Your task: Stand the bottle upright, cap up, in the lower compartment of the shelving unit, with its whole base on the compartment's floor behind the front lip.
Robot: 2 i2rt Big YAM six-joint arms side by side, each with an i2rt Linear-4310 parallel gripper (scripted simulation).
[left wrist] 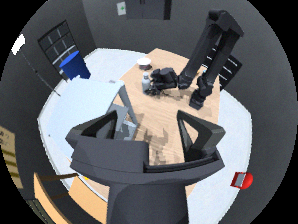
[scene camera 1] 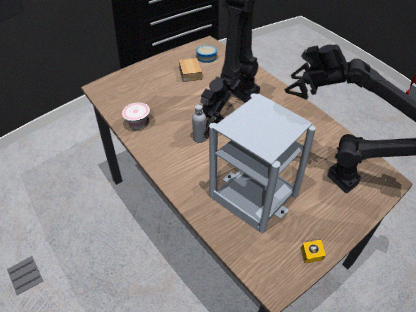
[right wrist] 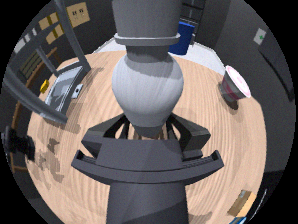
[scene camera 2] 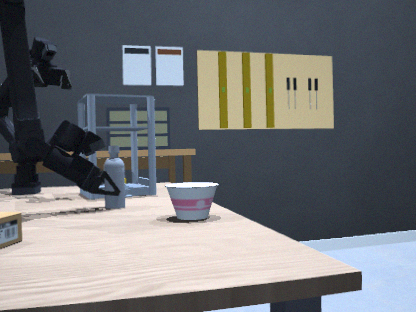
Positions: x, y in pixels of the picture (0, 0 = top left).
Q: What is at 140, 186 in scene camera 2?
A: A shelving unit.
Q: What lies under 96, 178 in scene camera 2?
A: My right gripper.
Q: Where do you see a shelving unit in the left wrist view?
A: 83, 99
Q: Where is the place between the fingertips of my left gripper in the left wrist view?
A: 147, 113
